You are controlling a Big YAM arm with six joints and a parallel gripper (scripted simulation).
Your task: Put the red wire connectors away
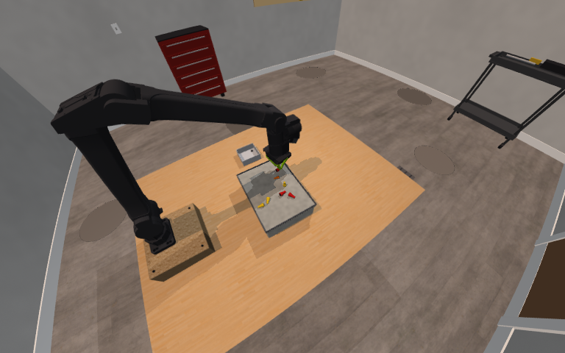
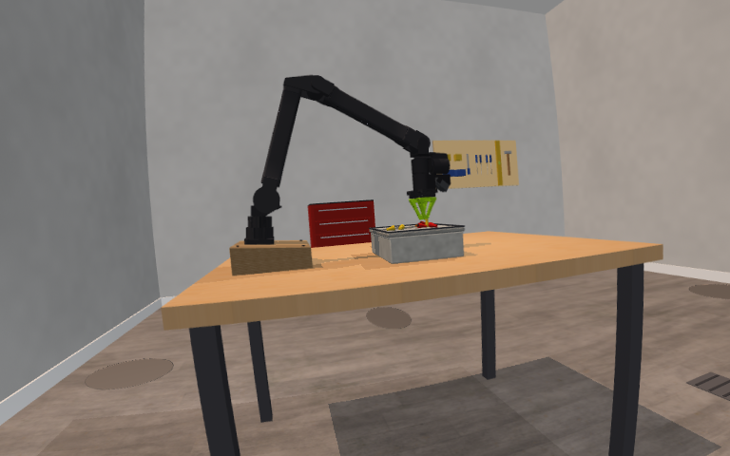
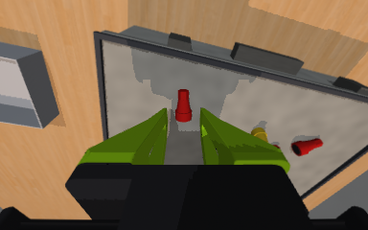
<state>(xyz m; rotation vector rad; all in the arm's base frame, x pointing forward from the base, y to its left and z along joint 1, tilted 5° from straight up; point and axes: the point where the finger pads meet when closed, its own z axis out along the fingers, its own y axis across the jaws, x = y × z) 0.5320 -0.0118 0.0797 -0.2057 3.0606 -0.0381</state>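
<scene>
Right now my hand is 30 mm to the left of the orange connector, 30 mm past it and 20 mm above it. From my hand the other things lie so: grey tool case: 70 mm to the right, 70 mm behind, 50 mm below.
</scene>
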